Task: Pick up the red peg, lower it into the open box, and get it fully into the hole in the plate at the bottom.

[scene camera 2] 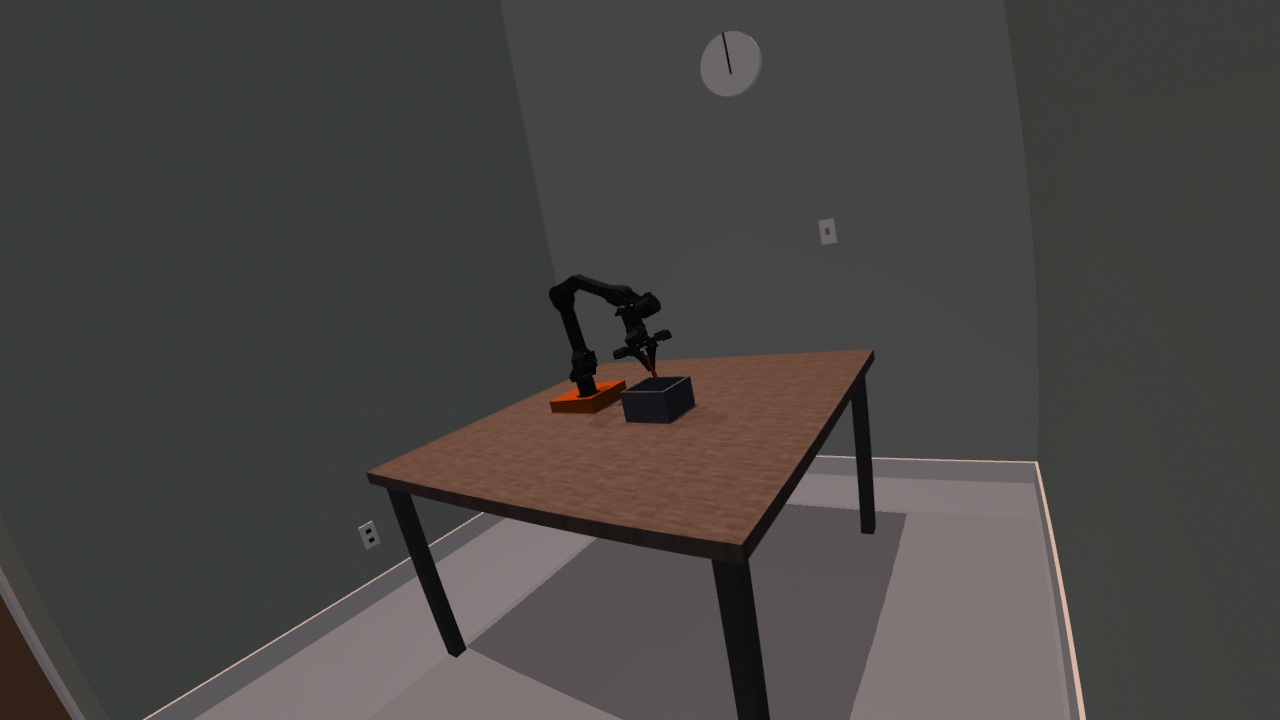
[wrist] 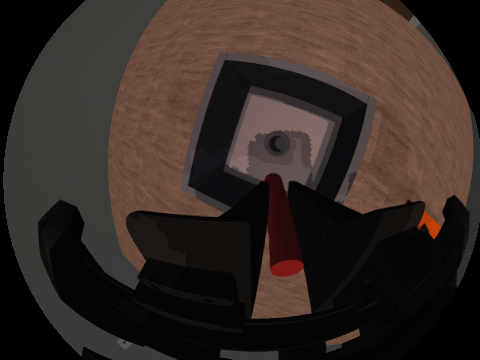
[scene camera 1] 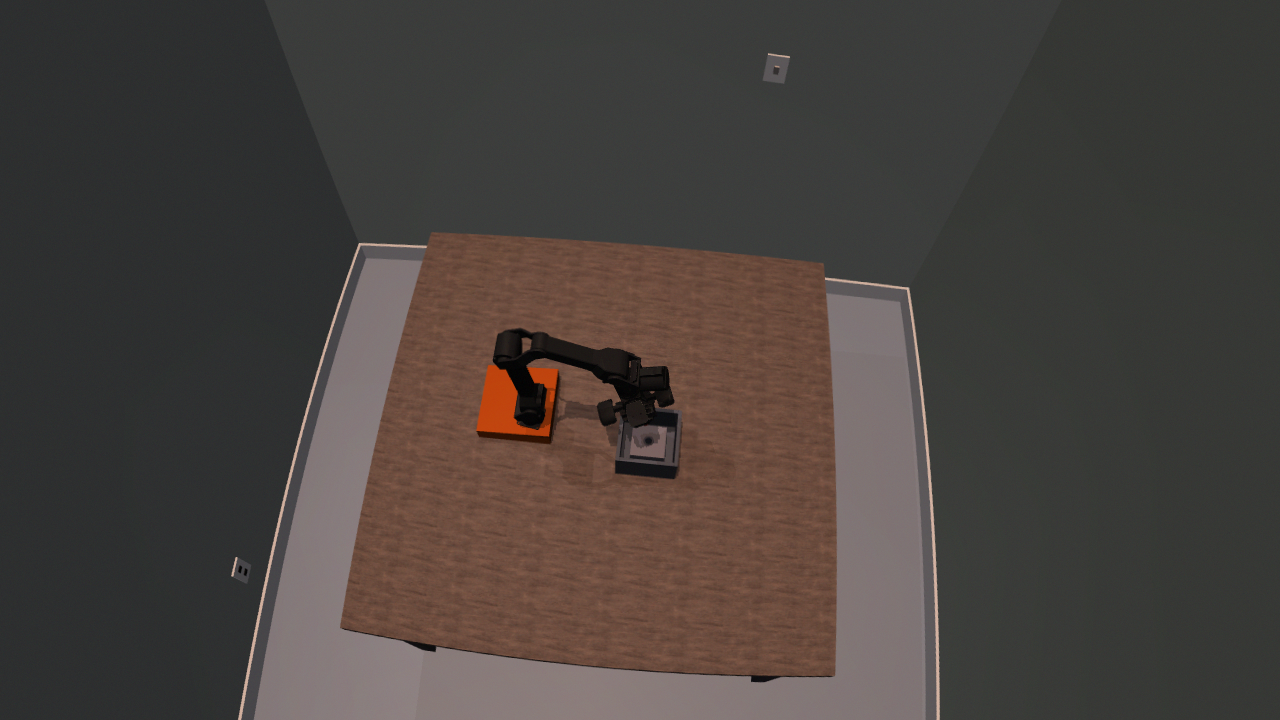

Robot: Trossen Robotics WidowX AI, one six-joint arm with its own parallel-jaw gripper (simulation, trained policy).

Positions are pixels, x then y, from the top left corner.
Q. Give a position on a pale plate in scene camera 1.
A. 648, 442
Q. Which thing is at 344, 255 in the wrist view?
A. My gripper.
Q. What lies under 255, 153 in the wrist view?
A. A pale plate.
